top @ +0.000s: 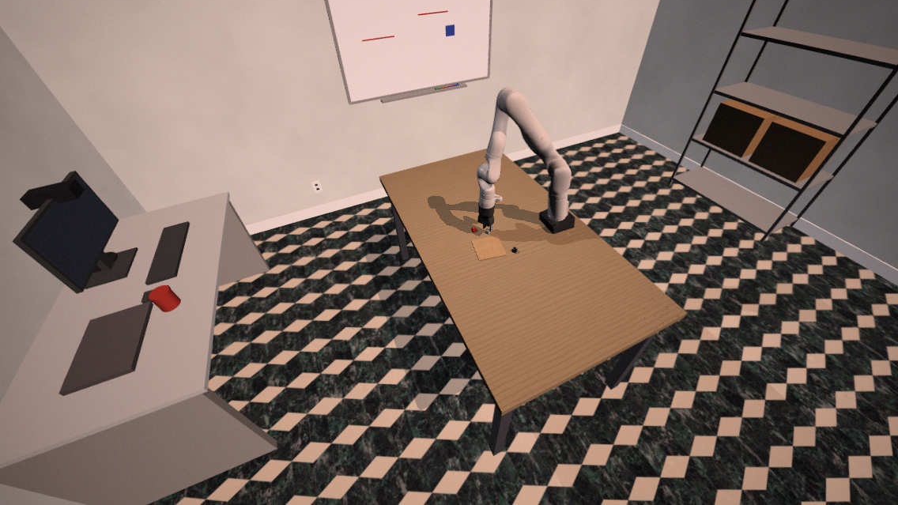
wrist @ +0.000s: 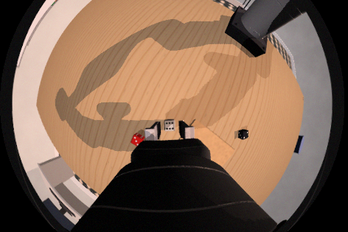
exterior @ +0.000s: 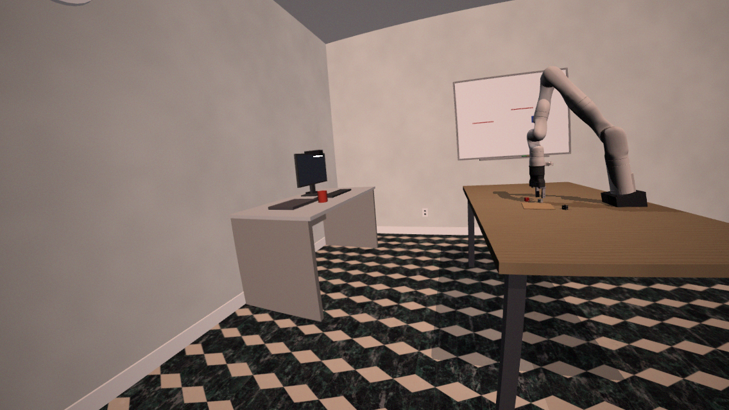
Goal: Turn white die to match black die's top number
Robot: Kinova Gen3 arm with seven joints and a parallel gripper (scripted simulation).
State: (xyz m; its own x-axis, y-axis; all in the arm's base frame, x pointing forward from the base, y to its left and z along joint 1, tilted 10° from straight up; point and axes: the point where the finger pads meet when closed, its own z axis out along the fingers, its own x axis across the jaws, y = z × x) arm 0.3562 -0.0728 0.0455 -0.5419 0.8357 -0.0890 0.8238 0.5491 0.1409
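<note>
The white die lies 4 cm below my hand. Also, from my hand: black die: 17 cm to the left, 6 cm behind, 4 cm below; red die: 6 cm ahead, 4 cm to the right, 4 cm below; tan mat: 10 cm to the left, 4 cm below, 4 cm ahead.
</note>
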